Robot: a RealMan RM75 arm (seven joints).
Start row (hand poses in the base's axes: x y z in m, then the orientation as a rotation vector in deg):
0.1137, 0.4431, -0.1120, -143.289, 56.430, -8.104
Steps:
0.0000, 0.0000, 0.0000, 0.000, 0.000, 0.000
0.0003, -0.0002, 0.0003, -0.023, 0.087, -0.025
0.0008, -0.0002, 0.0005, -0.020, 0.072, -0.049
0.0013, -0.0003, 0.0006, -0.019, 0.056, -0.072
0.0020, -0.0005, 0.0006, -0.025, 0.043, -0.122
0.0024, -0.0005, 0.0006, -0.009, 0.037, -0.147
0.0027, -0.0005, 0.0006, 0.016, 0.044, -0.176
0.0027, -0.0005, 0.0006, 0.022, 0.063, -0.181
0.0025, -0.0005, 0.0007, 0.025, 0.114, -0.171
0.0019, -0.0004, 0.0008, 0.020, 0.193, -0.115
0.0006, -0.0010, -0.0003, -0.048, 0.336, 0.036
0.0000, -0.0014, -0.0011, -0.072, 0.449, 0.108
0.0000, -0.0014, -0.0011, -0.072, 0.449, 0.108
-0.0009, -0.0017, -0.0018, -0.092, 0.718, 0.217
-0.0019, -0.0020, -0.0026, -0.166, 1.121, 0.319
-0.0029, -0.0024, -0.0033, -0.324, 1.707, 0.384
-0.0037, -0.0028, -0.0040, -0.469, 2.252, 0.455
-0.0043, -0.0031, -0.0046, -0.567, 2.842, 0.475
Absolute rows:
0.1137, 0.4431, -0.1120, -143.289, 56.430, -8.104
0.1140, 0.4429, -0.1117, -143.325, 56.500, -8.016
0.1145, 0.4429, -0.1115, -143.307, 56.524, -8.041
0.1150, 0.4428, -0.1114, -143.290, 56.547, -8.067
0.1157, 0.4426, -0.1114, -143.269, 56.606, -8.102
0.1161, 0.4426, -0.1114, -143.241, 56.632, -8.109
0.1164, 0.4426, -0.1114, -143.207, 56.667, -8.096
0.1164, 0.4426, -0.1114, -143.205, 56.680, -8.071
0.1162, 0.4426, -0.1113, -143.223, 56.688, -8.003
0.1156, 0.4427, -0.1112, -143.277, 56.649, -7.890
0.1143, 0.4421, -0.1123, -143.451, 56.527, -7.702
0.1137, 0.4417, -0.1131, -143.540, 56.485, -7.552
0.1137, 0.4417, -0.1131, -143.540, 56.485, -7.552
0.1128, 0.4414, -0.1138, -143.689, 56.458, -7.195
0.1118, 0.4411, -0.1146, -143.924, 56.501, -6.702
0.1108, 0.4407, -0.1153, -144.270, 56.677, -6.035
0.1100, 0.4403, -0.1160, -144.593, 56.827, -5.407
0.1094, 0.4400, -0.1166, -144.861, 57.050, -4.714

